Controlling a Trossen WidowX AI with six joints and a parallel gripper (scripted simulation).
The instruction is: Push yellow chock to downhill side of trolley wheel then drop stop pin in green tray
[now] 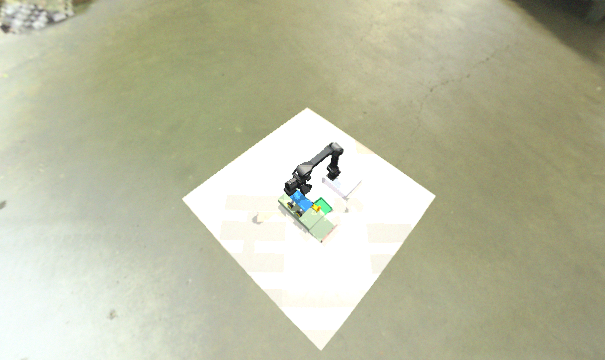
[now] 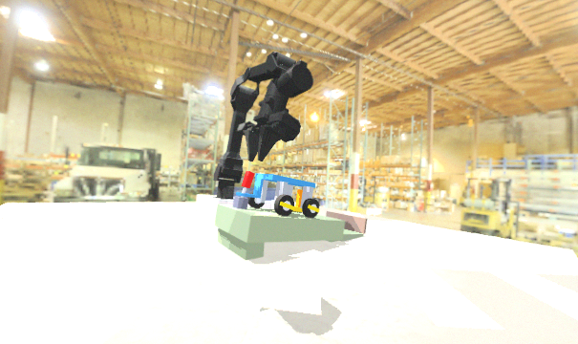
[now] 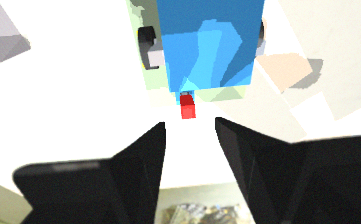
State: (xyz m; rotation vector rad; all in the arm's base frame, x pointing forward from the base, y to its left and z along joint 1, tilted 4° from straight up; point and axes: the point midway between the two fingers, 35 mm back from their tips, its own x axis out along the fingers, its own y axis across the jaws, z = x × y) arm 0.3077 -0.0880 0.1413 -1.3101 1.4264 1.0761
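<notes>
Right now the red-headed stop pin is 2 cm to the right of my gripper tip and 6 cm below it. From my gripper tip the other things lie so: blue trolley: 2 cm ahead, 7 cm to the left, 8 cm below; pale green ramp: 2 cm ahead, 8 cm to the left, 14 cm below; yellow chock: 3 cm behind, 16 cm to the left, 11 cm below.
</notes>
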